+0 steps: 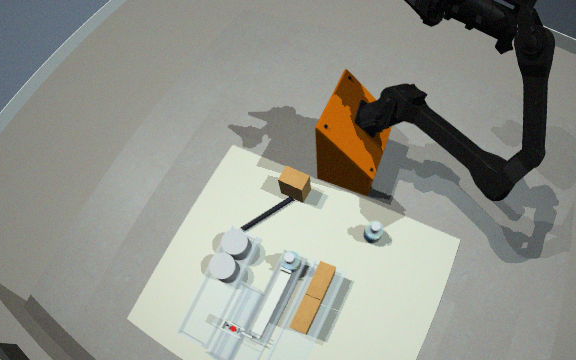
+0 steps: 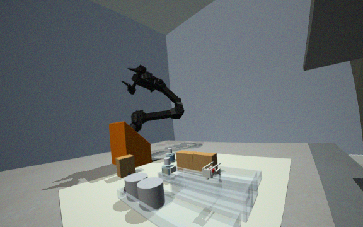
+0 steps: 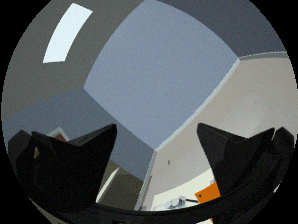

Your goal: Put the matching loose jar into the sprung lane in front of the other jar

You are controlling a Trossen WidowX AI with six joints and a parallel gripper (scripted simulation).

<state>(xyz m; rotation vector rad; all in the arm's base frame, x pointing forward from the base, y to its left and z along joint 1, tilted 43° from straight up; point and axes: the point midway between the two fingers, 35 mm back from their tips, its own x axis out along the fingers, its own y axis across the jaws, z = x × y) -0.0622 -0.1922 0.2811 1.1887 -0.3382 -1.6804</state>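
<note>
My gripper tip is now 19 cm short of the brown box, 14 cm to the left of it and 45 cm above it. Also, from my gripper tip: clear sprung lane (52 cm ahead, 12 cm to the right, 47 cm below).
</note>
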